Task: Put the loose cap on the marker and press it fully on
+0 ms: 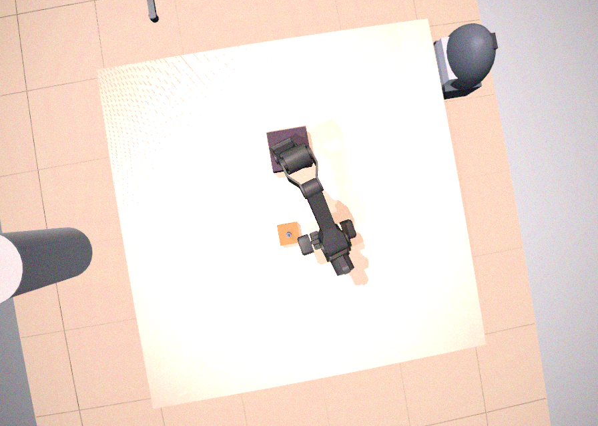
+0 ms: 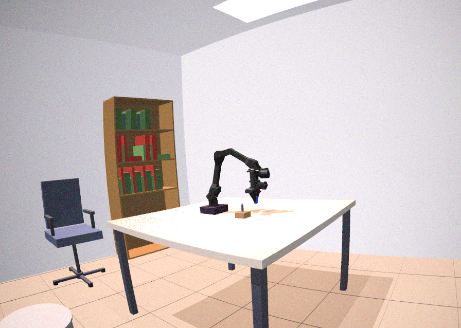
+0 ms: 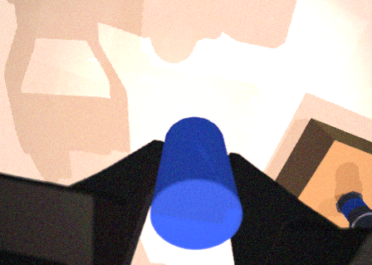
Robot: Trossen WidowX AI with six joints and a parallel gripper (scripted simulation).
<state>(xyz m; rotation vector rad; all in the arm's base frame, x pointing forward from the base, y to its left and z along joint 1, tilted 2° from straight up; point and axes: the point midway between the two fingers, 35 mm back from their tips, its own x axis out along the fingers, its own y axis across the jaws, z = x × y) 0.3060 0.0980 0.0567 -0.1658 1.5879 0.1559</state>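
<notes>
Right now the holder block is 12 cm to the right of my gripper tip, 6 cm below it and 2 cm behind it. Also, from my gripper tip: blue cap: 1 cm above.
</notes>
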